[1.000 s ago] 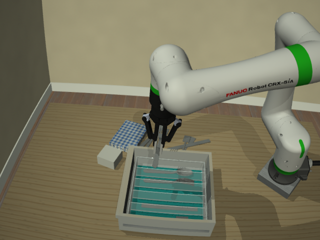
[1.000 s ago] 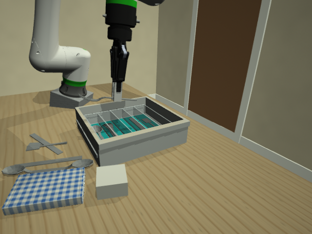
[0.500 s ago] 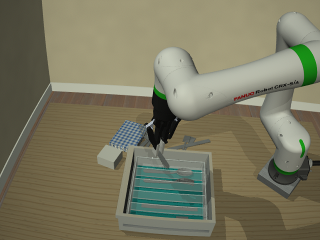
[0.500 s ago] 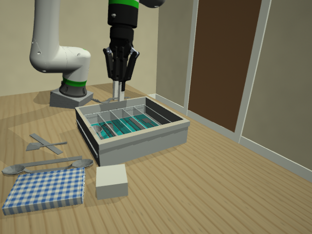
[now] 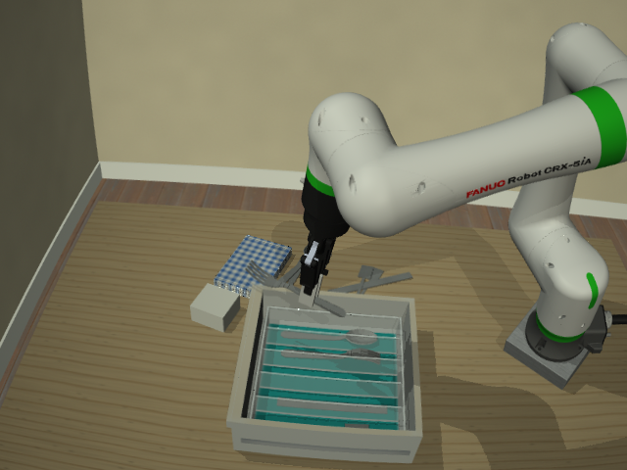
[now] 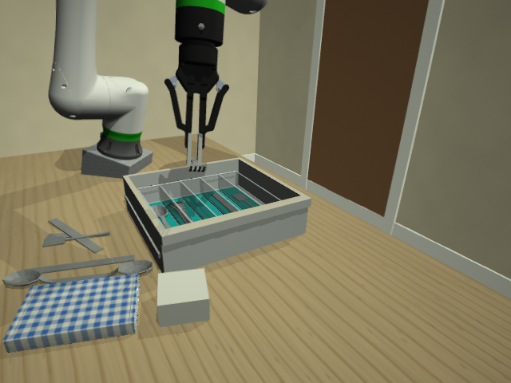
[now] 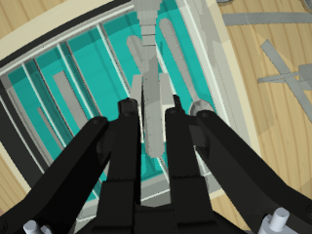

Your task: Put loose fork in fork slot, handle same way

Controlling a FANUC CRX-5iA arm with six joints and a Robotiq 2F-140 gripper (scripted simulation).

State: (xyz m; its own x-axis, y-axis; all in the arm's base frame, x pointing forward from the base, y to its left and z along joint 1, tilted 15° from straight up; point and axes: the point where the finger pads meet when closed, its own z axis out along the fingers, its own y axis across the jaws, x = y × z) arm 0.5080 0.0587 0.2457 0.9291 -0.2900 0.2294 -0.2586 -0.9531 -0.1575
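Now: hand 60 mm past the tray, 50 mm to the right of it and 160 mm above it. From my hand the other things lie so: white block (210 mm ahead, 90 mm to the right, 190 mm below).
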